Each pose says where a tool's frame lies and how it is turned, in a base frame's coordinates. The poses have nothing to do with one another.
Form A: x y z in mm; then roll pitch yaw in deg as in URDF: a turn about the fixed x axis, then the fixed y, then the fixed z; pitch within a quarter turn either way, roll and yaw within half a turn.
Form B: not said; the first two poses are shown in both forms.
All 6 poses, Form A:
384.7 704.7 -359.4 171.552 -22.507 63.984
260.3 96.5 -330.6 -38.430 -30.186 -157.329
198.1 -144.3 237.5 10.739 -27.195 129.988
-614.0 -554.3 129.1 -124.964 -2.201 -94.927
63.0 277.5 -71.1 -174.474 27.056 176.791
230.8 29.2 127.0 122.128 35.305 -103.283
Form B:
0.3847 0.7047 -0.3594 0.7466 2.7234 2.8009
0.2603 0.0965 -0.3306 -0.6103 0.8269 -2.3231
0.1981 -0.1443 0.2375 -0.4795 0.5077 2.7937
-0.6140 -0.5543 0.1291 -0.1128 2.1805 -1.6177
0.0630 0.2775 -0.0711 -0.2656 2.6604 -0.1864
0.2308 0.0292 0.1270 2.5616 2.0197 0.8744

